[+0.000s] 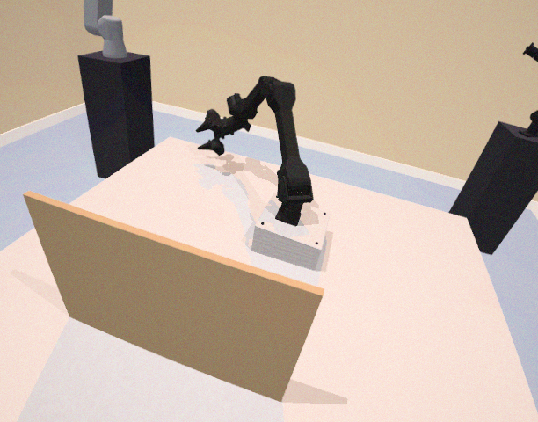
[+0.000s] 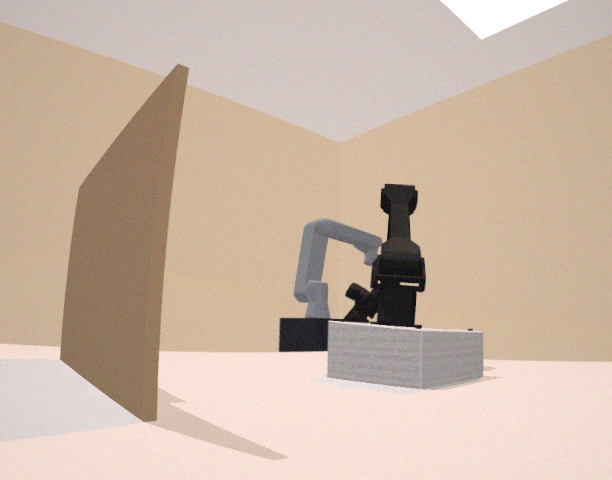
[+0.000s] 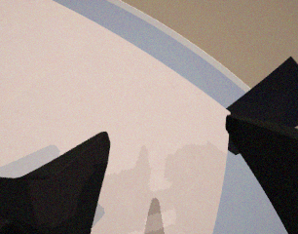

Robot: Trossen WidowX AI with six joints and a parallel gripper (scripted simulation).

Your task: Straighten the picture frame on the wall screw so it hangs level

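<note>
My gripper tip is now 76 cm short of the picture frame, 29 cm to the right of it and 8 cm below it. The rest, counted from my gripper tip: tan wall board 77 cm ahead, 31 cm to the left, 7 cm above.
</note>
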